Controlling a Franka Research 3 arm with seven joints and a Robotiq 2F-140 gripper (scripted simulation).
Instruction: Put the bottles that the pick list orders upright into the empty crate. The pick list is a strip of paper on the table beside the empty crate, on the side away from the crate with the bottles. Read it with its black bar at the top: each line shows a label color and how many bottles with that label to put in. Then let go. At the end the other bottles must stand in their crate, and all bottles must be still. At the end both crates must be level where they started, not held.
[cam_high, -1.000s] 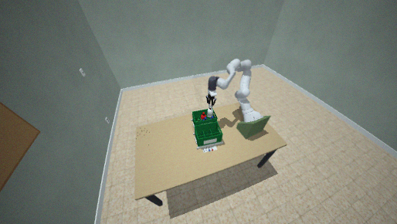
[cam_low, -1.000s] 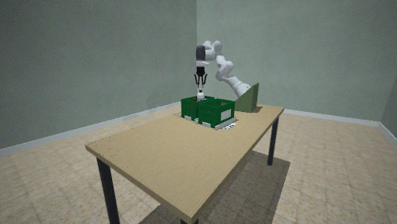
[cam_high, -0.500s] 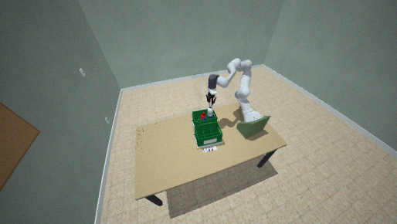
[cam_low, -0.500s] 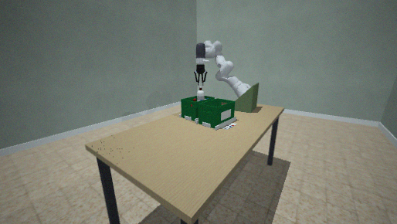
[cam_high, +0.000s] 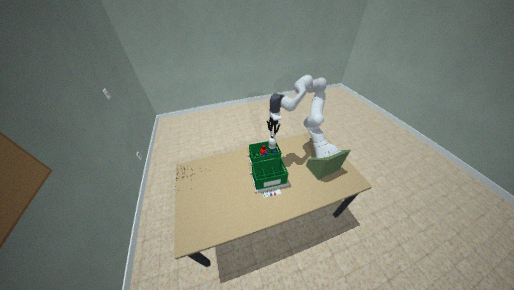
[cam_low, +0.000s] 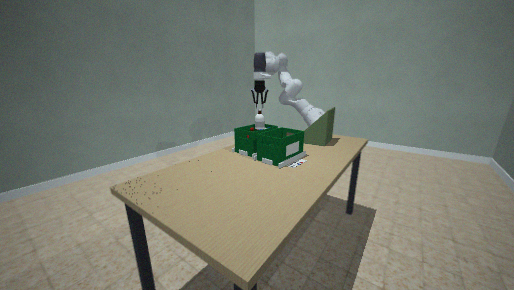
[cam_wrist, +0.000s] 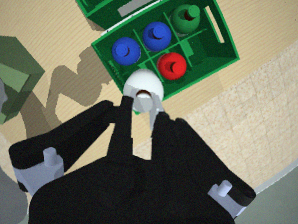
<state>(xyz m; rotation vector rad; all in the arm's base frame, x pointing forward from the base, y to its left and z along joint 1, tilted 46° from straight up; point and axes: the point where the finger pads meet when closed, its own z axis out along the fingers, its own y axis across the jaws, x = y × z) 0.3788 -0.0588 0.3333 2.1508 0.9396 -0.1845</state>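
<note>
Right now the white-capped bottle is 80 mm below my hand. The rest, counted from my hand: blue-capped bottle: 90 mm to the left, 210 mm below; red-labelled bottle: 90 mm ahead, 210 mm below; green-capped bottle: 180 mm ahead, 90 mm to the left, 210 mm below.
</note>
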